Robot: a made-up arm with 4 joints.
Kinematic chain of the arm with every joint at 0, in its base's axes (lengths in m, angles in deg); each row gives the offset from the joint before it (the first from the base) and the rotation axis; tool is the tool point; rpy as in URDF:
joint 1: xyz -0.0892 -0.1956 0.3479 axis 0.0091 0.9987 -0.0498
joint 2: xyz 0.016 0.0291 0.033 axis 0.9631 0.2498 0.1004
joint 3: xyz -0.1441 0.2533 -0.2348 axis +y
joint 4: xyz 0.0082 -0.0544 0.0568 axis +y
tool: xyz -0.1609 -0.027 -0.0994 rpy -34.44 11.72 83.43
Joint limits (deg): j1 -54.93..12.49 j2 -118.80..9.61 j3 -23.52..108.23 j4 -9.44..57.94
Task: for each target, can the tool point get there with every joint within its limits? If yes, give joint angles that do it. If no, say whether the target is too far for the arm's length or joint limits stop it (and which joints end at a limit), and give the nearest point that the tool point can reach.
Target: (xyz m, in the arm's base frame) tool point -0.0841 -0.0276 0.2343
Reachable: yes | joints -39.96 -22.79 91.01 28.54
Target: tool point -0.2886 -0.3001 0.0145
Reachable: yes | joints 0.21 -56.44 -6.68 6.24
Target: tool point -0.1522 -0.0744 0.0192
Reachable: yes | joints -44.19 -29.47 -0.09 50.47
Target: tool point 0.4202 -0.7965 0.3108
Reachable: no: too far | nearest point 0.0440 -0.5374 0.1574 | short by 0.482 m
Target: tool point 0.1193 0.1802 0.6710
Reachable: no: joint limits stop it (at a limit: joint 1, joint 2, joint 3, joint 4) | nearest point -0.0169 0.0268 0.3437 | short by 0.386 m
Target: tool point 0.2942 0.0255 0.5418
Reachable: no: joint limits stop it (at a limit: joint 1, joint 3, joint 4) | nearest point 0.0866 -0.0878 0.3264 | short by 0.320 m
